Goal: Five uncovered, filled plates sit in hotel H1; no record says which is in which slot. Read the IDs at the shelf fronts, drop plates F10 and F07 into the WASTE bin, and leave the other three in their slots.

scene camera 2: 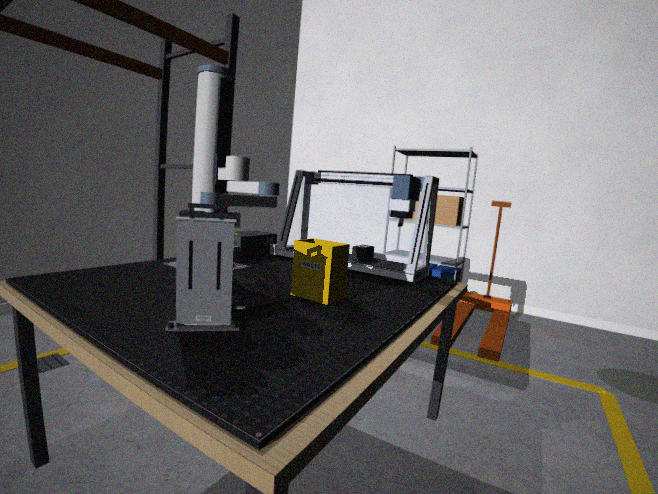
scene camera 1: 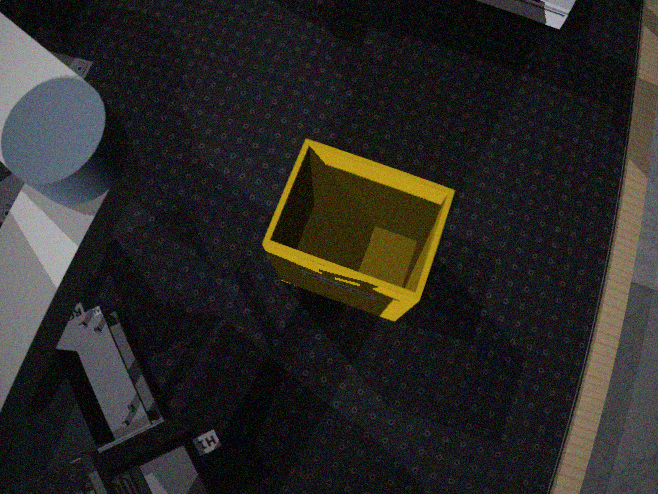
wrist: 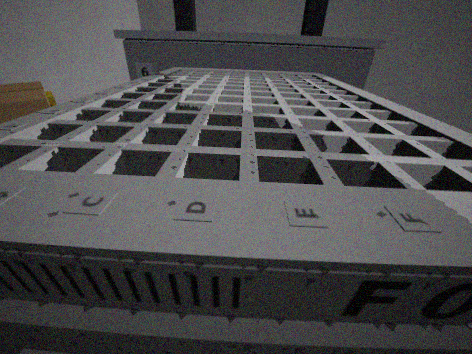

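Frame: origin at the arm's base, x ahead, y left, z up, level; centimetres.
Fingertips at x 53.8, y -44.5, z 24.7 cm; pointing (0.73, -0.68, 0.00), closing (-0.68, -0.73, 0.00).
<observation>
Pixels of each thing's top centre, then the offset from my fingertips to it. "spot": a spot on its surface instead.
- grey-white plate, middle of its top: (wrist: 247,88) dx -1.7, dy +1.7, dz +3.2 cm
- yellow WASTE bin, middle of its top: (scene camera 1: 360,216) (scene camera 2: 322,242) dx +10.8, dy +41.9, dz -3.4 cm
- grey nest, middle of its top: (scene camera 1: 79,384) dx -15.4, dy +14.4, dz -16.4 cm
- H1 tag, middle of its top: (scene camera 1: 206,442) dx +0.9, dy +12.6, dz -23.4 cm
- small black block, surface spot: (scene camera 2: 363,252) spot: dx +2.2, dy +96.0, dz -13.7 cm
In the wrist view a grey-white plate (wrist: 230,230) fills the foreground, with rows of uncovered wells and a column strip marked C to F. Its front label begins "F0"; the rest is cut off at the right edge. The back panel of hotel H1 (wrist: 250,55) (scene camera 2: 204,265) rises behind it. My gripper is at the front of this plate, near the hotel's top, and appears shut on it; its fingertips are hidden in all views. The other plates are hidden. The yellow WASTE bin (scene camera 1: 380,169) (scene camera 2: 335,273) stands open-topped on the table, apart from the hotel.
A grey nest (scene camera 1: 108,382) lies beside the H1 tag (scene camera 1: 207,442), under the arm's blue-capped joint (scene camera 1: 53,130). A gantry frame (scene camera 2: 425,228) and a small black block (scene camera 2: 363,252) stand behind the bin. The table's wooden edge (scene camera 1: 603,340) runs along the right.
</observation>
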